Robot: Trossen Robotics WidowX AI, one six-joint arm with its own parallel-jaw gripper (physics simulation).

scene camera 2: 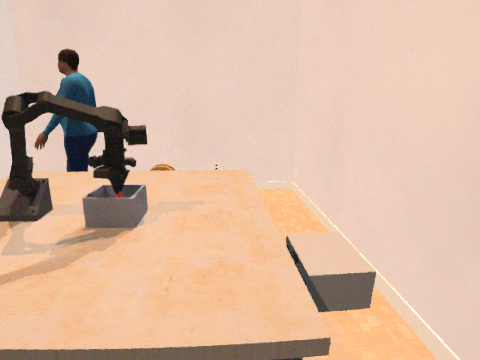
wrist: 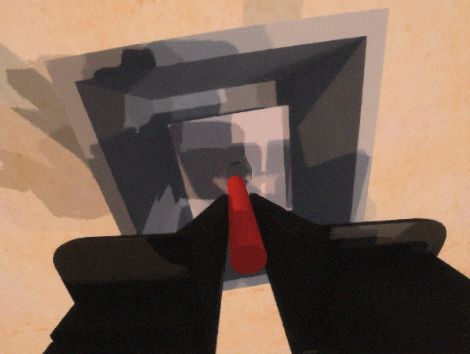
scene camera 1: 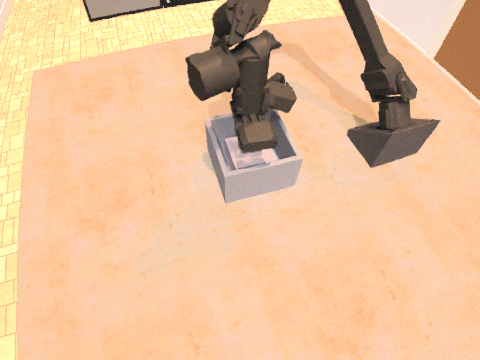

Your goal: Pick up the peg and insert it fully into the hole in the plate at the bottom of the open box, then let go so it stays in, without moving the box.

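Seen in the pictures: gripper, fingertip midpoint: [scene camera 2: 118, 192] [wrist: 238, 200]; arm's base, link origin: [scene camera 2: 29, 188] [scene camera 1: 396, 127].
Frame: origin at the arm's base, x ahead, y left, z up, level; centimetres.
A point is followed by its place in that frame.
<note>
The red peg [scene camera 2: 119, 194] {z -0.3, x 34.3, y -6.8 cm} [wrist: 243, 220] {z 3.6, x 33.1, y -6.2 cm} is held between the fingers of my gripper [scene camera 2: 119, 192] {z 0.2, x 33.9, y -6.3 cm} [wrist: 238, 200] {z 0.2, x 33.9, y -6.3 cm}, which is shut on it. The peg stands roughly upright, and the fingertips are at or just below the rim of the open grey box [scene camera 1: 262, 184] {z -5.0, x 33.3, y 2.0 cm} [scene camera 2: 111, 214] {z -4.6, x 33.5, y -14.0 cm} [wrist: 376, 60] {z 0.7, x 27.4, y 1.8 cm}. The pale plate [scene camera 1: 241, 161] {z -3.3, x 36.0, y -3.6 cm} [wrist: 262, 122] {z -3.3, x 29.6, y -3.4 cm} lies on the box bottom. In the wrist view, the peg's lower end overlaps the near part of the hole [wrist: 238, 165]; whether it has entered is unclear. In scene camera 1, the gripper body hides the peg and the hole.
The arm's base [scene camera 1: 395, 145] {z -1.9, x 1.8, y 3.5 cm} [scene camera 2: 26, 202] {z -3.7, x 0.8, y -4.2 cm} stands on the table [scene camera 1: 150, 225] {z -9.1, x 57.3, y 1.9 cm} [scene camera 2: 200, 280] {z -9.1, x 62.6, y -44.5 cm} beside the box, with the arm reaching over. The box walls surround the fingers closely. A person [scene camera 2: 77, 100] stands behind the table. A grey block [scene camera 2: 342, 285] is beyond the table's right edge.
</note>
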